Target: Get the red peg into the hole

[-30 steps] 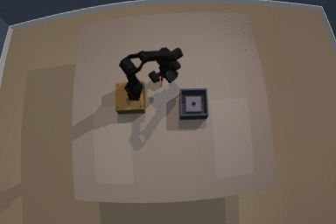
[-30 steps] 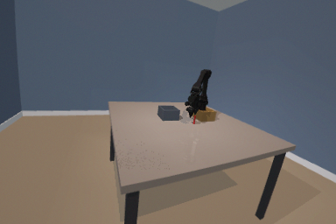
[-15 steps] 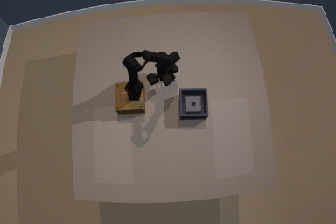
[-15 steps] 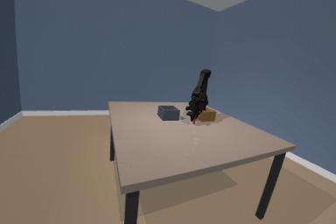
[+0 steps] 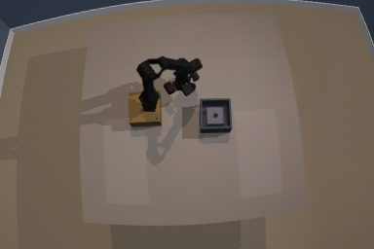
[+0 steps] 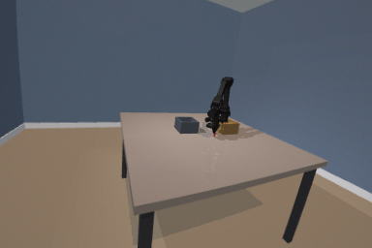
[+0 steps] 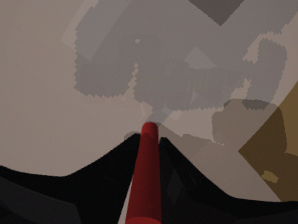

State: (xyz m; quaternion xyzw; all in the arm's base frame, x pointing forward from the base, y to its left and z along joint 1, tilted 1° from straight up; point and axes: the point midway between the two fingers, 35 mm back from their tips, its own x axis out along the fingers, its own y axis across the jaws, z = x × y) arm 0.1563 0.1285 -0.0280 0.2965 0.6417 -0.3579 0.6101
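Now: gripper tip 19 cm short of the light grey plate, 16 cm to the left of it and 1 cm below it. From my gripper tip the other things lie so: dark blue-grey box (19 cm ahead, 16 cm to the right, 1 cm below); then red peg (1 cm above).
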